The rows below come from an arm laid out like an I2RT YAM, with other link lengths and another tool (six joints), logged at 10 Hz.
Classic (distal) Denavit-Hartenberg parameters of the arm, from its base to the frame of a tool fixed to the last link. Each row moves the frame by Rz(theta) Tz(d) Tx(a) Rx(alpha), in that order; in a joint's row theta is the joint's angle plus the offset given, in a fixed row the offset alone. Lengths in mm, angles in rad.
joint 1: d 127.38  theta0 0  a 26.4  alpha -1.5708
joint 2: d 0  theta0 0  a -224.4  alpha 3.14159
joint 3: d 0  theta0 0.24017  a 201.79  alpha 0
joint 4: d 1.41  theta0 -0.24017  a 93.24  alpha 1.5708
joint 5: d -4.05  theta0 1.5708  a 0  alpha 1.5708
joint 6: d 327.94  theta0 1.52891  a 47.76  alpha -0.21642
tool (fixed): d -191.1  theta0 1.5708  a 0  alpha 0
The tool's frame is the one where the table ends.
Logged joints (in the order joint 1, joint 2, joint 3, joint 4, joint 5, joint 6), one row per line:
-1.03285 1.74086 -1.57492 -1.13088 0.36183 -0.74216
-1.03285 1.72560 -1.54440 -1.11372 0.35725 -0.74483
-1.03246 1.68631 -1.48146 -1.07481 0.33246 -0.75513
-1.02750 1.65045 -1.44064 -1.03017 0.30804 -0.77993
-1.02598 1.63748 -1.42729 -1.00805 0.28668 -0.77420
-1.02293 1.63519 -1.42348 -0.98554 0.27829 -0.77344
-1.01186 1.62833 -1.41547 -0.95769 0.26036 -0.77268
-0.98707 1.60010 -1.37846 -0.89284 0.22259 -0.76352
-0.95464 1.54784 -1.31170 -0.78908 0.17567 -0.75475
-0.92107 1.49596 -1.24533 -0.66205 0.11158 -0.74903
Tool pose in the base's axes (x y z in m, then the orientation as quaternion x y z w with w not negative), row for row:
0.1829 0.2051 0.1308 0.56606 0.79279 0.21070 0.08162
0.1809 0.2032 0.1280 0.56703 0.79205 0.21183 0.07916
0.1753 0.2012 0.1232 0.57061 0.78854 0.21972 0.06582
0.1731 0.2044 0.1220 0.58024 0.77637 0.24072 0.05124
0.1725 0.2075 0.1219 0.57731 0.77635 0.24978 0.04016
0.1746 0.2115 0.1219 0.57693 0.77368 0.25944 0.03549
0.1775 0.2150 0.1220 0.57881 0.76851 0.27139 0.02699
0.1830 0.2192 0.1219 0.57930 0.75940 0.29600 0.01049
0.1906 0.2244 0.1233 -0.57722 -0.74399 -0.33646 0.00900
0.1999 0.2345 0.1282 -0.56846 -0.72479 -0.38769 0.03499
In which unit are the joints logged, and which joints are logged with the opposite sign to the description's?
The joints are logged in radians. Opposite sign: joint 1, joint 3, joint 6.
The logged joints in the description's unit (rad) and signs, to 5 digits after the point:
1.03285 1.74086 1.57492 -1.13088 0.36183 0.74216
1.03285 1.72560 1.54440 -1.11372 0.35725 0.74483
1.03246 1.68631 1.48146 -1.07481 0.33246 0.75513
1.02750 1.65045 1.44064 -1.03017 0.30804 0.77993
1.02598 1.63748 1.42729 -1.00805 0.28668 0.77420
1.02293 1.63519 1.42348 -0.98554 0.27829 0.77344
1.01186 1.62833 1.41547 -0.95769 0.26036 0.77268
0.98707 1.60010 1.37846 -0.89284 0.22259 0.76352
0.95464 1.54784 1.31170 -0.78908 0.17567 0.75475
0.92107 1.49596 1.24533 -0.66205 0.11158 0.74903

